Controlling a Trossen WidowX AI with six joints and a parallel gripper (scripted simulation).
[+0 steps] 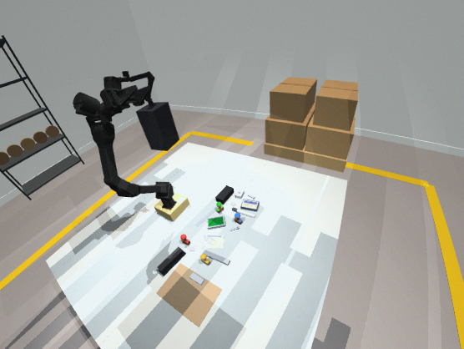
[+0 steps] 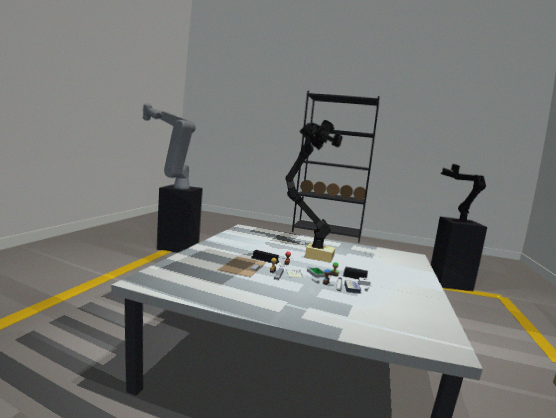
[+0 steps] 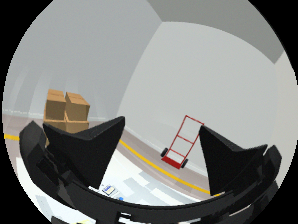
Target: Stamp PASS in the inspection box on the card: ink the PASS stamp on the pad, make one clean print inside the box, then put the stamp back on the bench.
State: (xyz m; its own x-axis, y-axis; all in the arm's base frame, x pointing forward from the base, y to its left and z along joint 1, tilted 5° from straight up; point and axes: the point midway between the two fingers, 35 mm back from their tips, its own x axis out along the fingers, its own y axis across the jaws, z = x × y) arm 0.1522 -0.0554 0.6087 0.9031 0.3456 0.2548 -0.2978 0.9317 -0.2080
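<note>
Right now my gripper tip is 67 cm above the green-knobbed stamp, 12 cm short of it and 9 cm to the right of it. Round my gripper tip: red-knobbed stamp (67 cm below, 14 cm to the right, 4 cm ahead); green ink pad (68 cm below, 13 cm ahead, 1 cm to the left); blue-knobbed stamp (67 cm below, 24 cm ahead, 5 cm to the left).
</note>
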